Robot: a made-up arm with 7 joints. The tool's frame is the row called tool.
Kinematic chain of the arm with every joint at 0, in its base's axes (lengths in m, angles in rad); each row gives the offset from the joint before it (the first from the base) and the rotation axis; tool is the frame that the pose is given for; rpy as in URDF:
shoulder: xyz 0 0 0.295 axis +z
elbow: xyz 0 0 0 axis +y
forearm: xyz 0 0 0.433 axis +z
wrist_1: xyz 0.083 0 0 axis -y
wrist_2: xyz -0.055 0 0.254 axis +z
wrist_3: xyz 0 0 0 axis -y
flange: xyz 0.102 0 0 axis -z
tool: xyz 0 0 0 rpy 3.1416 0 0
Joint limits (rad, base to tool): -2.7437..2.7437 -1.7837..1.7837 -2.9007..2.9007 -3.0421..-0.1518 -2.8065..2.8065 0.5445..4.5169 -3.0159..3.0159
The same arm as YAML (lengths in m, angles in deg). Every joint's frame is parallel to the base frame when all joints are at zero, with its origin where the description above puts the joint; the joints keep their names.
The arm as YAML. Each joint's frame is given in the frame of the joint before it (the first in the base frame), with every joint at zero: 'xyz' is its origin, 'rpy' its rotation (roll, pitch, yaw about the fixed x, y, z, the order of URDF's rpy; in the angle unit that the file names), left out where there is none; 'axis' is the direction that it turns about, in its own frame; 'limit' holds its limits. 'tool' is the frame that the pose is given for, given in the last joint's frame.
units:
  length: m
  angle: deg
joints:
  - name: shoulder
    type: revolute
    origin:
      xyz: [0.0, 0.0, 0.295]
    axis: [0.0, 0.0, 1.0]
    limit:
      lower: -157.2
      upper: 157.2
  - name: elbow
    type: revolute
    origin:
      xyz: [0.0, 0.0, 0.0]
    axis: [0.0, 1.0, 0.0]
    limit:
      lower: -102.2
      upper: 102.2
  - name: forearm
    type: revolute
    origin:
      xyz: [0.0, 0.0, 0.433]
    axis: [0.0, 0.0, 1.0]
    limit:
      lower: -166.2
      upper: 166.2
  - name: wrist_1
    type: revolute
    origin:
      xyz: [0.083, 0.0, 0.0]
    axis: [0.0, -1.0, 0.0]
    limit:
      lower: -174.3
      upper: -8.7
  - name: wrist_2
    type: revolute
    origin:
      xyz: [-0.055, 0.0, 0.254]
    axis: [0.0, 0.0, 1.0]
    limit:
      lower: -160.8
      upper: 160.8
  - name: wrist_3
    type: revolute
    origin:
      xyz: [0.0, 0.0, 0.0]
    axis: [0.0, -1.0, 0.0]
    limit:
      lower: 31.2
      upper: 258.8
  - name: flange
    type: revolute
    origin:
      xyz: [0.102, 0.0, 0.0]
    axis: [0.0, 0.0, -1.0]
    limit:
      lower: -172.8
      upper: 172.8
tool:
  origin:
    xyz: [0.0, 0.0, 0.0]
    rpy: [-180.0, 0.0, 0.0]

